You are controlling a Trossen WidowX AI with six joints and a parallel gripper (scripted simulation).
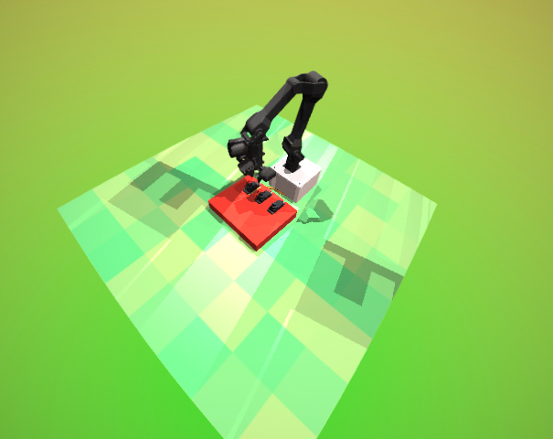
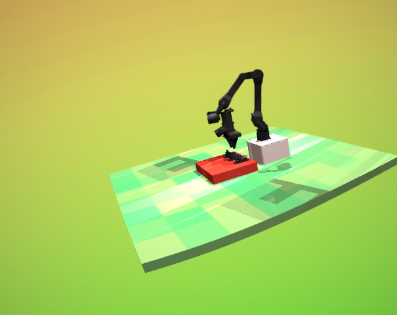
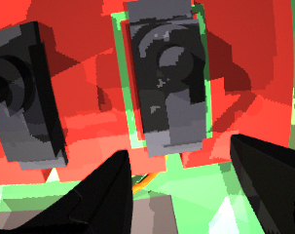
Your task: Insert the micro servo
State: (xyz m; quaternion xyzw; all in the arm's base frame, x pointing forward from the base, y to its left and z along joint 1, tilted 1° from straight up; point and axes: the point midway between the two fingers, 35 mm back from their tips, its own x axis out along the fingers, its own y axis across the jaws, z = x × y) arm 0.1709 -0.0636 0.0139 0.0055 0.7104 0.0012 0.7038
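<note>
The red deck lies 13 cm ahead of my gripper tip, 7 cm to the left of it and 6 cm below it.
</note>
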